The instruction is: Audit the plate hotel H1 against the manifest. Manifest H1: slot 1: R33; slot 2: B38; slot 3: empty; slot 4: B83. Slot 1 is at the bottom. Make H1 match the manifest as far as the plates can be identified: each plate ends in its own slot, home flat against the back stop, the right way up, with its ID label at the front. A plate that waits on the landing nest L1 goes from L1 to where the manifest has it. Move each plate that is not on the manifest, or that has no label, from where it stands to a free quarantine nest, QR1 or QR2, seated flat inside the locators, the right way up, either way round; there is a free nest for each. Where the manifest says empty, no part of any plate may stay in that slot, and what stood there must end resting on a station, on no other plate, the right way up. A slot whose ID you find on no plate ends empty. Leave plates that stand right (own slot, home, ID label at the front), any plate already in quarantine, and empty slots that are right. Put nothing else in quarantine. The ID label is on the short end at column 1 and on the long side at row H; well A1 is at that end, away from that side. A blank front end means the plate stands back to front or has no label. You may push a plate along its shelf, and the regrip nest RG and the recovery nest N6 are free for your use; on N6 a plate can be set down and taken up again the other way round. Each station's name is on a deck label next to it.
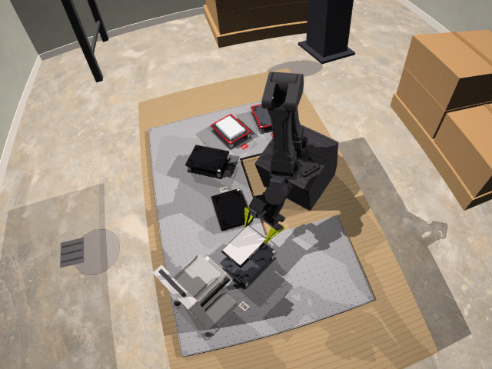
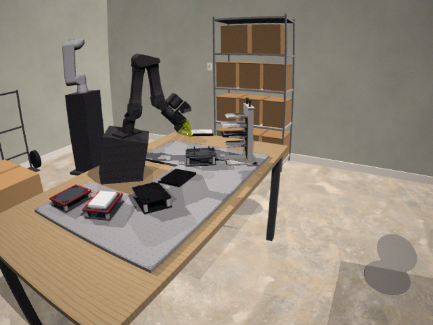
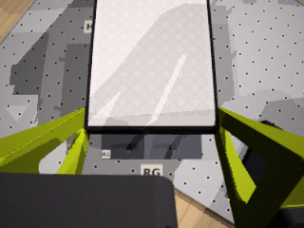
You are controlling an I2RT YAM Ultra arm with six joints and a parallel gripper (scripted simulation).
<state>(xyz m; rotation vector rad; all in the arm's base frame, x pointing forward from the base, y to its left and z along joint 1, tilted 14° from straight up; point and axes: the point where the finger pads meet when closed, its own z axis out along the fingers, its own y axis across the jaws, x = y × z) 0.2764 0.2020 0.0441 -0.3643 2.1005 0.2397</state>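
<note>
The regrip nest lies 110 mm below my hand, 50 mm ahead of it and 20 mm to the left of it. Also, from my hand: RG deck label (170 mm below, 50 mm behind, 20 mm to the right); H1 deck label (170 mm below, 160 mm to the left, 130 mm ahead); dark well plate (220 mm ahead, 80 mm to the left, 10 mm below).
</note>
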